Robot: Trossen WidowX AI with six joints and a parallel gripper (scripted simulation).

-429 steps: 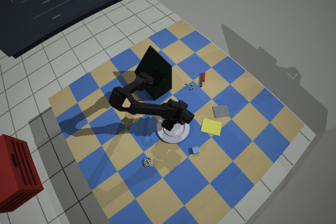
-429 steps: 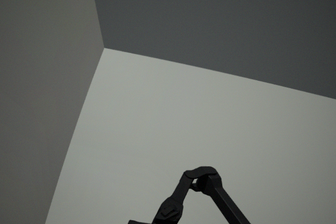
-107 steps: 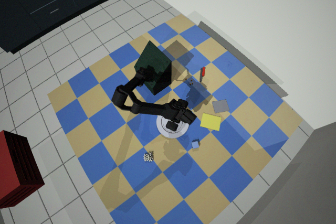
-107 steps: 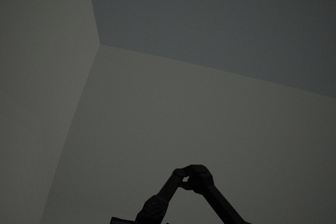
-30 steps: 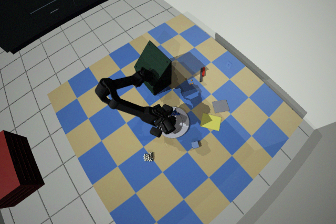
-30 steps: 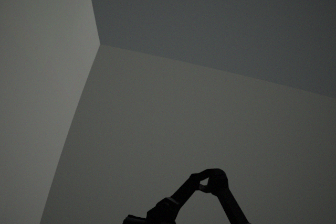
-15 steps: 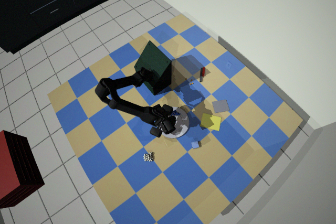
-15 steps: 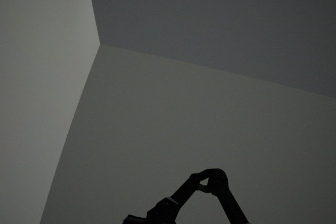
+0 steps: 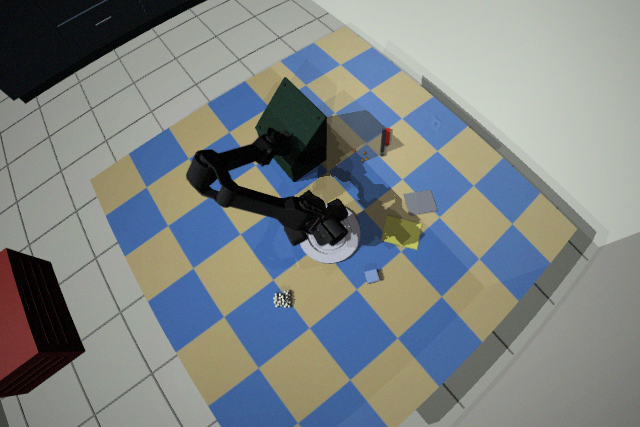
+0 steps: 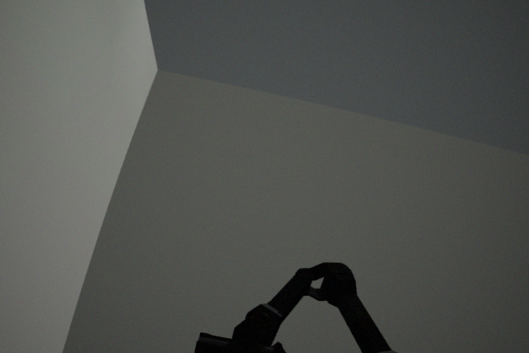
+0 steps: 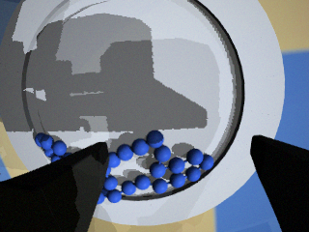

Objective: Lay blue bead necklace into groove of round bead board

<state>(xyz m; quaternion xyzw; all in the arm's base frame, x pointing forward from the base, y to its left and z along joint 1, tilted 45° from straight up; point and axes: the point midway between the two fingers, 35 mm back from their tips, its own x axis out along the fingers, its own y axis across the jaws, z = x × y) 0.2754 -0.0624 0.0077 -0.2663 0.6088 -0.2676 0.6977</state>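
Right now the round white bead board is 2 cm ahead of my gripper tip, 3 cm to the left of it and 2 cm below it. Round my gripper tip: small blue cube (21 cm ahead, 7 cm to the left, 2 cm below); then grey square (10 cm ahead, 35 cm to the left, 3 cm below); then yellow pad (15 cm ahead, 23 cm to the left, 3 cm below).
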